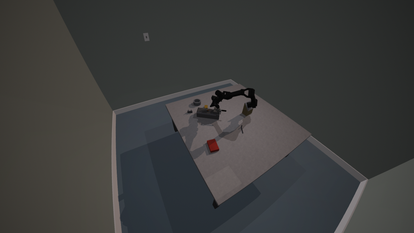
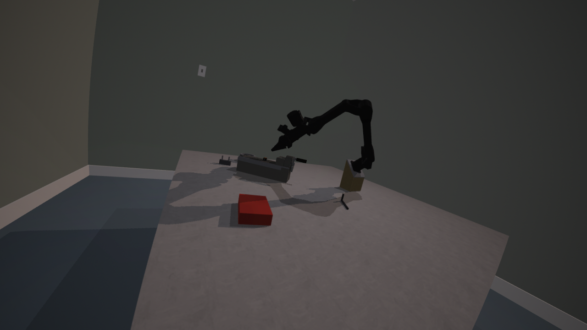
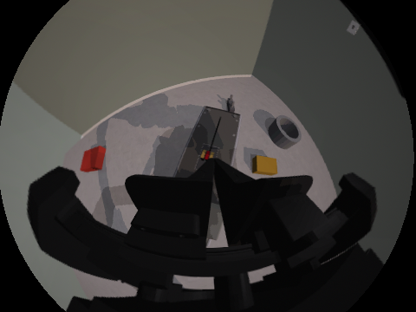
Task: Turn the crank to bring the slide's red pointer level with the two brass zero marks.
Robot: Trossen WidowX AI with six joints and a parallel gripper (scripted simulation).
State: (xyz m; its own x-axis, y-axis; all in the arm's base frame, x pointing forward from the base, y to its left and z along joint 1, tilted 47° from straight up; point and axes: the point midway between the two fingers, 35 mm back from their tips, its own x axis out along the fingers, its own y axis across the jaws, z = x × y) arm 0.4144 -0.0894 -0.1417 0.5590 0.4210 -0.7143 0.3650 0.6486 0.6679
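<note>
My gripper tip is now 5 cm above the red pointer and 2 cm short of it. Also, from my gripper tip: dark clip: 19 cm ahead, 15 cm to the right, 11 cm below; black crank handle: 12 cm to the left, 11 cm behind, 1 cm below; yellow block: 14 cm to the right, 12 cm below, 3 cm behind.
</note>
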